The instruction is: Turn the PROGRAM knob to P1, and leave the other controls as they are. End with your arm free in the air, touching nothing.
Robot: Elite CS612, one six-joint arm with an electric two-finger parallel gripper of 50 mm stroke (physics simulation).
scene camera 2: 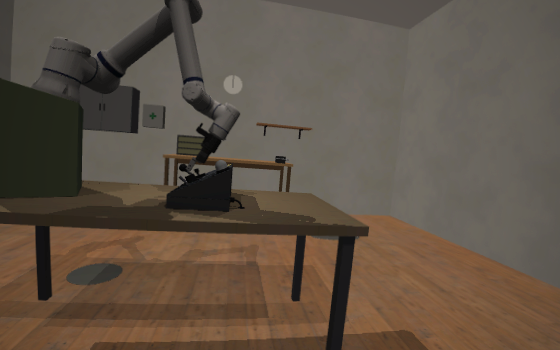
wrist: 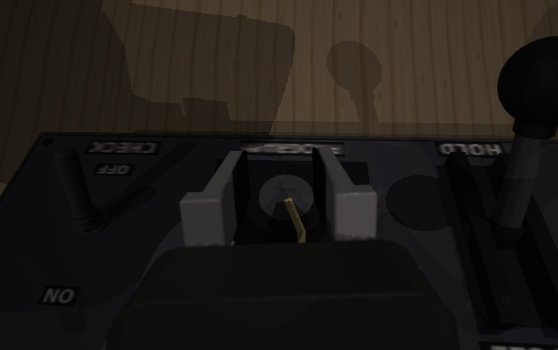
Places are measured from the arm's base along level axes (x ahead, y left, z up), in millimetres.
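Pixels of known places: gripper, fingertip midpoint: (scene camera 2: 187, 169) (wrist: 280, 172); arm's base at its link origin: (scene camera 2: 55, 98).
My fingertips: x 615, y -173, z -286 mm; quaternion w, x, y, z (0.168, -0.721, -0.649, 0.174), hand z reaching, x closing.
Ahead of a thing's pixels: the offset from my fingertips to its top centre. "spot": to the spot under its first point. Level surfaces: height alone.
The PROGRAM knob @(dx +7, dy +0, dz -18 mm) (wrist: 286, 197) is round and dark with a grey top. Its yellow pointer line runs down and slightly right in the wrist view; the P1 to P4 marks are hidden behind the gripper body. The PROGRAM label @(dx -34, dy +8, dz -78 mm) (wrist: 292, 149) is partly covered by the fingertips. My gripper (scene camera 2: 190, 165) (wrist: 280, 172) is open, with one grey finger on each side of the knob and a visible gap on both sides. It is low over the sloped front of the dark control console (scene camera 2: 207, 194) (wrist: 150, 260). How deep the fingertips reach beside the knob is unclear.
A CHECK toggle @(dx -17, dy -117, dz -16 mm) (wrist: 75, 187) stands left of the fingers in the wrist view. A lever with a black ball @(spot: dx -22, dy +112, dz +11 mm) (wrist: 530, 80) rises on the right by the HOLD label @(spot: dx -16, dy +126, dz -81 mm) (wrist: 470, 149). A grey dome @(spot: dx +133, dy -179, dz +46 mm) (scene camera 2: 221, 164) tops the console. The console stands on the wooden table @(dz -146 mm) (scene camera 2: 290, 205).
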